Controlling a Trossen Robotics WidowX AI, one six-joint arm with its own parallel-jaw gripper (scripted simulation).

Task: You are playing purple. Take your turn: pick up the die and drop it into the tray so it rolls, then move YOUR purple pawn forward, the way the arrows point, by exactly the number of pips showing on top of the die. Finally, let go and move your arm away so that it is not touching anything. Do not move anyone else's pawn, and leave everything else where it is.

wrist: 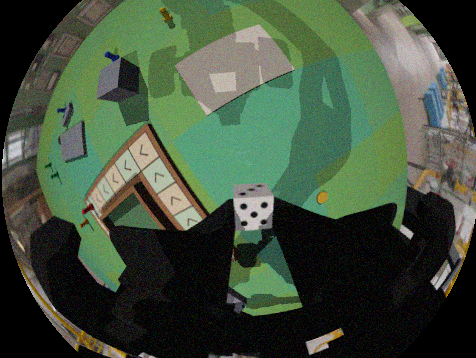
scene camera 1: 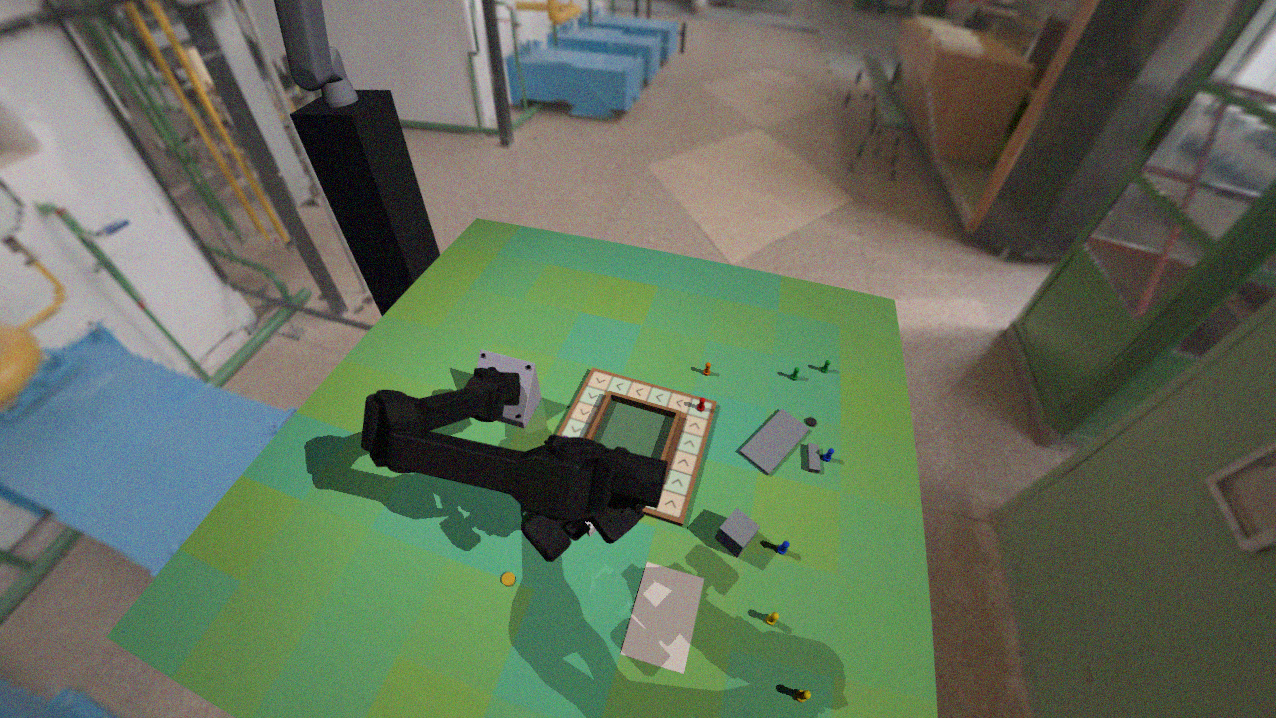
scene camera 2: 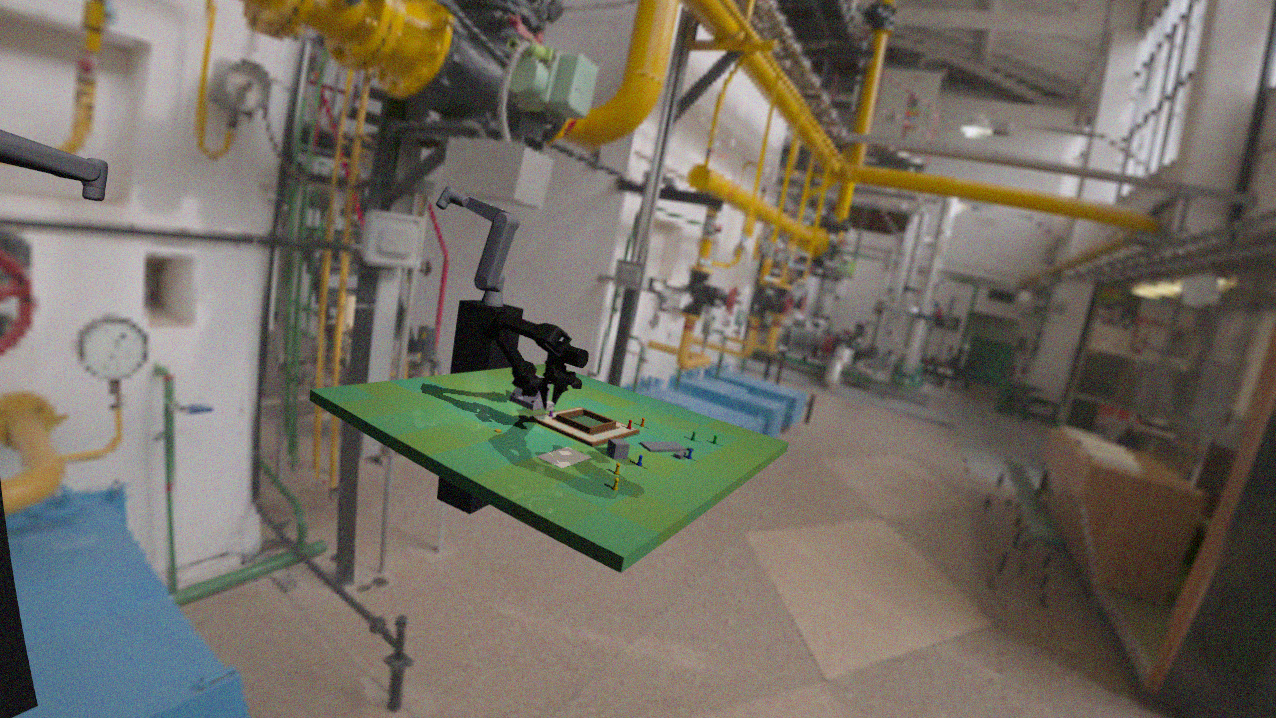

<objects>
my gripper: wrist 251, 203; scene camera 1; scene camera 2
same spot on my gripper: (scene camera 2: 543, 388) = (scene camera 1: 579, 535)
</objects>
